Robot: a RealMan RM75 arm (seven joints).
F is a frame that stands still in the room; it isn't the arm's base.
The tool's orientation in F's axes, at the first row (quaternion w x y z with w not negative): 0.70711, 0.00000, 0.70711, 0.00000
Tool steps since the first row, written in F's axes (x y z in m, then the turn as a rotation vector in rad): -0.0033, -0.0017, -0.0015, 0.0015, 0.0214, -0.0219; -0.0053, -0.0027, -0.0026, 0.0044, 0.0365, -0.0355; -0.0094, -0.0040, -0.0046, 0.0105, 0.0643, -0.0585; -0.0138, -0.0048, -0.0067, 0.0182, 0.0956, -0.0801; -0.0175, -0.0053, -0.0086, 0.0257, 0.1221, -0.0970; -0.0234, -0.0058, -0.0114, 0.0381, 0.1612, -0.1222; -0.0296, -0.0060, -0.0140, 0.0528, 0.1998, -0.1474
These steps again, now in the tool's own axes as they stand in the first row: 0.0015, -0.0017, -0.0033, 0.0219, 0.0214, 0.0015; 0.0026, -0.0027, -0.0053, 0.0355, 0.0365, 0.0044; 0.0046, -0.0040, -0.0094, 0.0585, 0.0643, 0.0105; 0.0067, -0.0048, -0.0138, 0.0801, 0.0956, 0.0182; 0.0086, -0.0053, -0.0175, 0.0970, 0.1221, 0.0257; 0.0114, -0.0058, -0.0234, 0.1222, 0.1612, 0.0381; 0.0140, -0.0060, -0.0296, 0.1474, 0.1998, 0.0528
